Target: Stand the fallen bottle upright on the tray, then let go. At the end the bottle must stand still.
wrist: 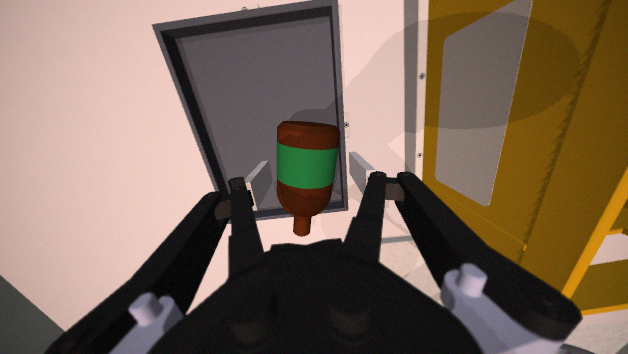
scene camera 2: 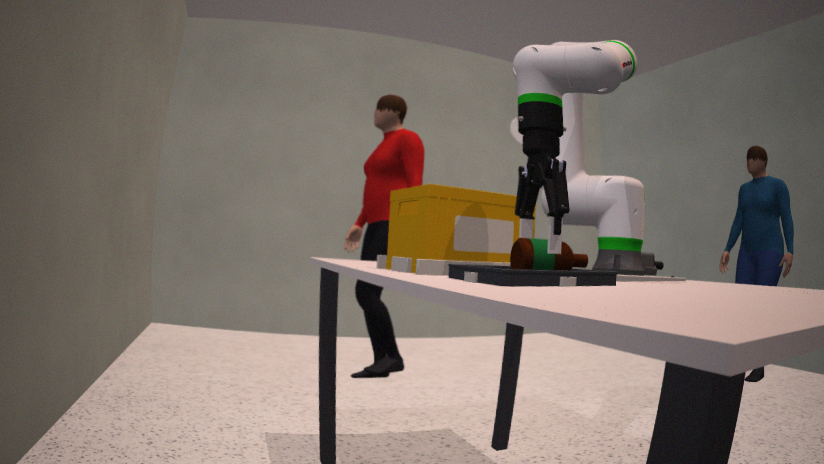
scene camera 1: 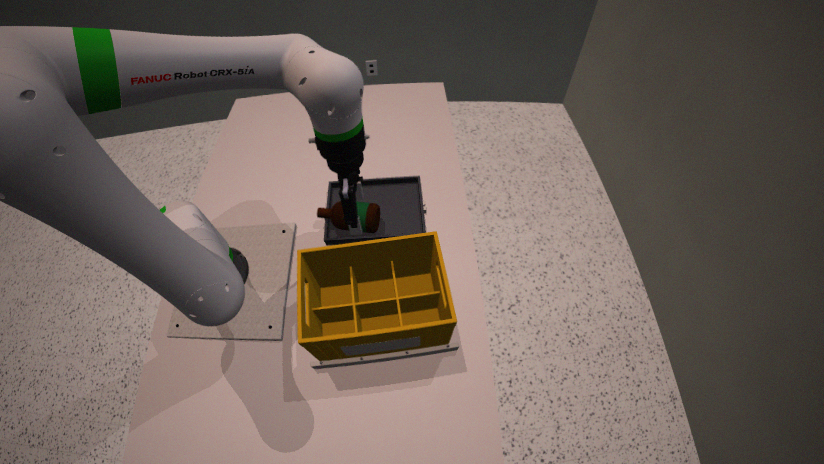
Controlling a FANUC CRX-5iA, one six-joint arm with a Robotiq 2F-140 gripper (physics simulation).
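Seen in the pictures: gripper, fingertip midpoint: (wrist: 309, 167) (scene camera 2: 539, 253) (scene camera 1: 357, 215); arm's base, link origin: (scene camera 2: 618, 274).
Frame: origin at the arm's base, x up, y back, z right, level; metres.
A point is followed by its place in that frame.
Note:
The brown bottle with a green label (scene camera 1: 371, 217) @[y -0.384, x 0.063, z -0.135 m] (scene camera 2: 521, 253) @[y -0.398, x 0.040, z -0.181 m] (wrist: 306, 167) @[y -0.353, x 0.069, z -0.158 m] lies on its side on the dark grey tray (scene camera 1: 403, 201) @[y -0.454, x -0.004, z -0.236 m] (scene camera 2: 518, 278) @[y -0.469, x 0.002, z -0.308 m] (wrist: 225, 75) @[y -0.453, x -0.005, z -0.255 m]. Its neck points toward the robot base and sticks out over the tray's rim. My gripper (scene camera 1: 355, 210) @[y -0.345, x 0.043, z -0.155 m] (scene camera 2: 540, 235) (wrist: 309, 167) @[y -0.345, x 0.043, z -0.155 m] is open and points down, low over the bottle. In the wrist view the light finger pads stand on either side of the bottle, with a gap on each side. In scene camera 2 one pad overlaps the bottle's upper part near the label. Whether a pad touches it is hard to tell.
A yellow crate with six compartments (scene camera 1: 322, 347) @[y -0.324, x 0.120, z 0.192 m] (scene camera 2: 426, 230) @[y -0.529, x 0.075, z -0.029 m] (wrist: 550, 100) @[y -0.409, x 0.130, z -0.010 m] stands close beside the tray. The robot base plate (scene camera 1: 259, 242) @[y -0.083, x 0.003, z -0.097 m] lies on the table (scene camera 1: 403, 126) @[y -0.444, x -0.010, z -0.553 m] (scene camera 2: 663, 305) @[y -0.443, x -0.010, z -0.617 m]. Two people, in red (scene camera 2: 392, 161) and in blue (scene camera 2: 758, 207), stand beyond the table.

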